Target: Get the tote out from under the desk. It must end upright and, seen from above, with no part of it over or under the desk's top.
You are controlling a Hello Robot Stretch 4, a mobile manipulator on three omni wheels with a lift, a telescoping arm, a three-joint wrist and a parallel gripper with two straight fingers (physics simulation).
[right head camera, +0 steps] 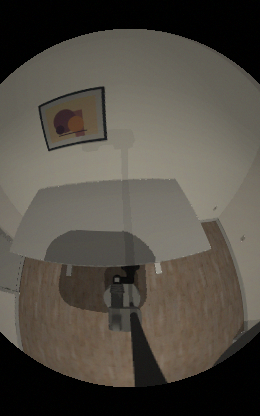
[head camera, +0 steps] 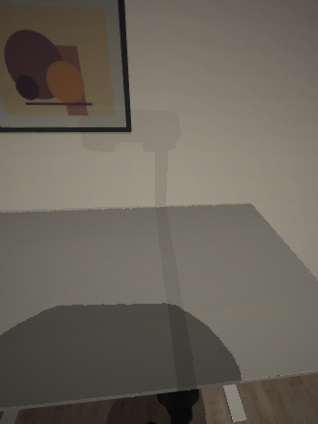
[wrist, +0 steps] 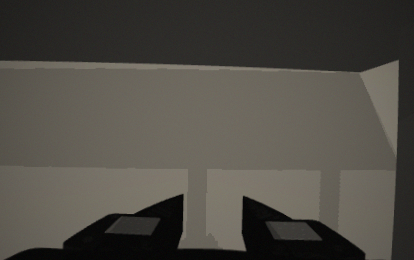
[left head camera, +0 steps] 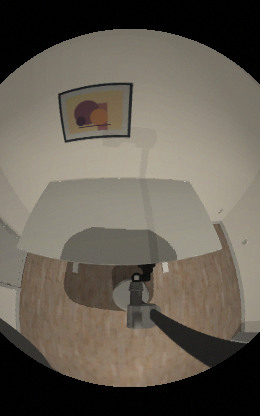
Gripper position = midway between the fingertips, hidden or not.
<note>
In view: my gripper (wrist: 212, 213), a grey desk (left head camera: 113, 221) and a framed picture (head camera: 71, 71).
The grey desk shows as well in the wrist view (wrist: 348, 43). The framed picture is seen too in the right head camera view (right head camera: 76, 117) and in the left head camera view (left head camera: 99, 110).
</note>
